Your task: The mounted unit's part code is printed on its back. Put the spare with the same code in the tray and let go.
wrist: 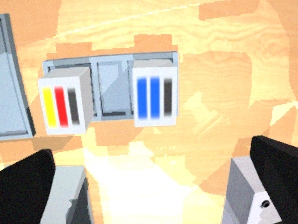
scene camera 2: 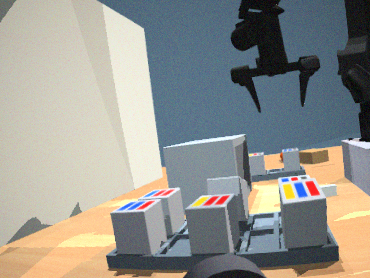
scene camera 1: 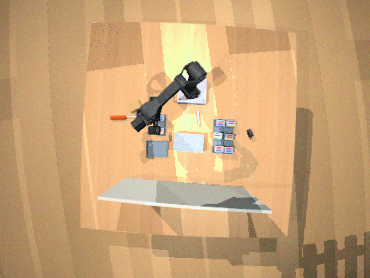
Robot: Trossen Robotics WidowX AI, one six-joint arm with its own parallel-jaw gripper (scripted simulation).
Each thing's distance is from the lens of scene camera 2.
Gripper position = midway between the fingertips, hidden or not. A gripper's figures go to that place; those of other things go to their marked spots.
my gripper (scene camera 2: 281, 109): 0.67 m
grey mounted unit (scene camera 2: 189, 165): 0.44 m
white panel (scene camera 2: 85, 133): 0.61 m
The marked spots on the grey mounted unit and the white panel are 0.25 m apart.
